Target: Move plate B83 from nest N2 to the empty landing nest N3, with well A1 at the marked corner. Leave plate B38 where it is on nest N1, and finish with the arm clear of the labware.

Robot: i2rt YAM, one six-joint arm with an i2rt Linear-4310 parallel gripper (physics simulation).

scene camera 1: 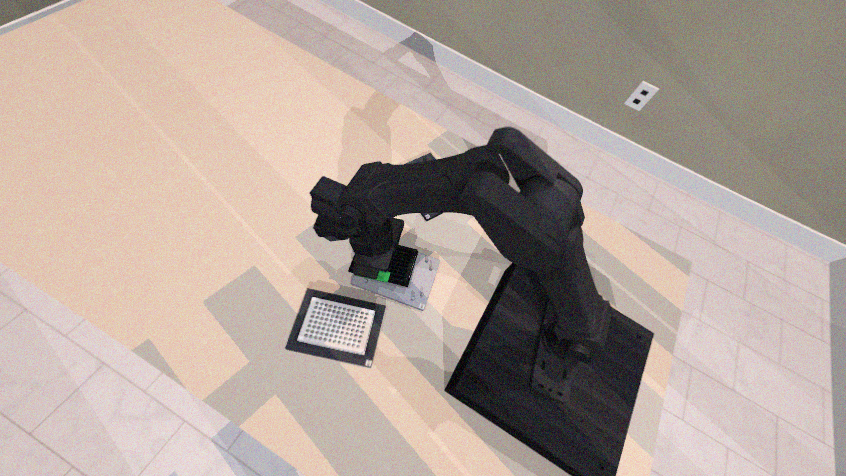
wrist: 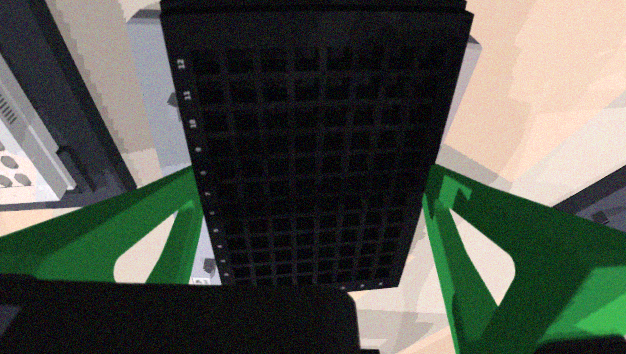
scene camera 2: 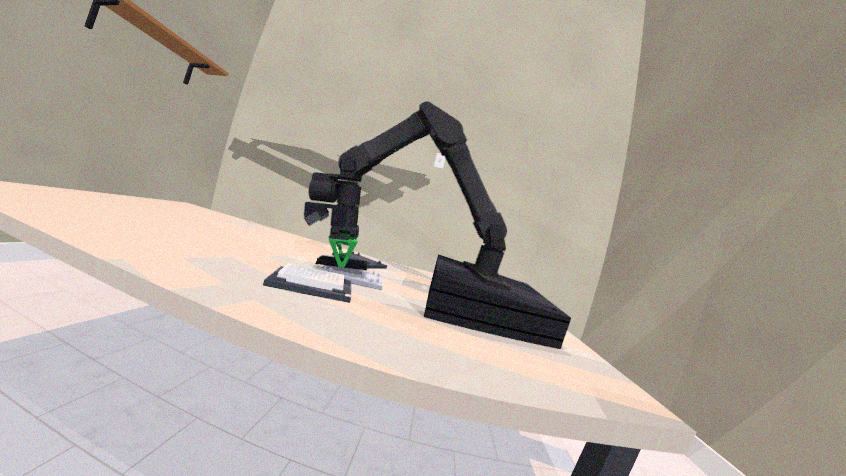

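Note:
My gripper [scene camera 1: 387,264] [scene camera 2: 341,264] [wrist: 313,177] is shut on the black plate B83 [scene camera 1: 404,266] [scene camera 2: 356,264] [wrist: 310,150], a green finger on each long side. The plate is about level, low over the light grey nest N3 [scene camera 1: 427,279] [scene camera 2: 372,280] [wrist: 150,60]. In scene camera 1 it appears offset to the left. A small gap seems to show beneath it. N3's corner label [wrist: 201,281] is at the near left in the wrist view, by the plate's low-numbered end. White plate B38 [scene camera 1: 337,325] [scene camera 2: 310,276] sits in dark nest N1 [scene camera 1: 375,331] [scene camera 2: 307,291] [wrist: 75,100].
The dark nest N2 [scene camera 1: 430,215] [wrist: 600,200] is partly hidden behind the arm in scene camera 1. The black base block [scene camera 1: 491,378] [scene camera 2: 496,307] stands to the right of the nests. N1 lies close beside N3. A wall shelf [scene camera 2: 168,38] hangs far off.

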